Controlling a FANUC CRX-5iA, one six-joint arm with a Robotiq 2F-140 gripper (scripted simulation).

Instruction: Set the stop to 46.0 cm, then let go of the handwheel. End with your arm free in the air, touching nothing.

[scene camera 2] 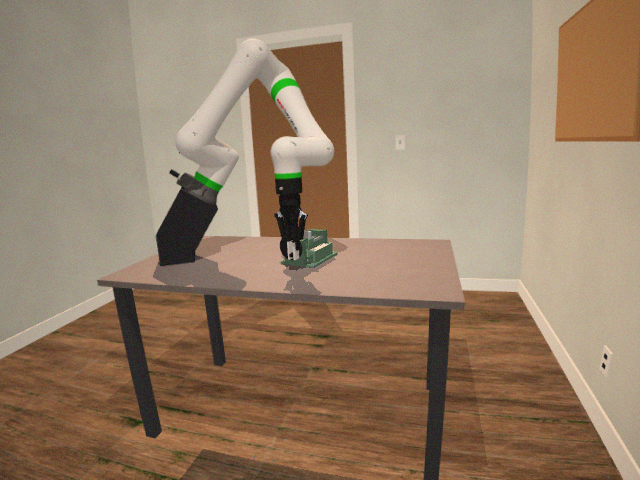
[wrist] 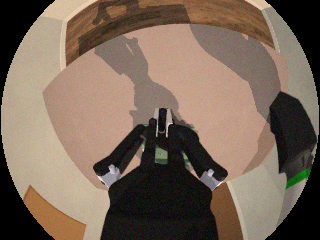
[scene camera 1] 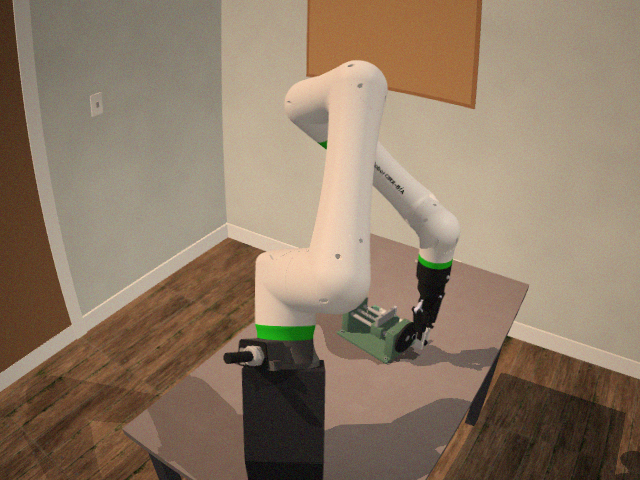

my gripper: scene camera 2; wrist 162,114; scene camera 1
same spot on my gripper: (scene camera 2: 294,234) = (scene camera 1: 432,319)
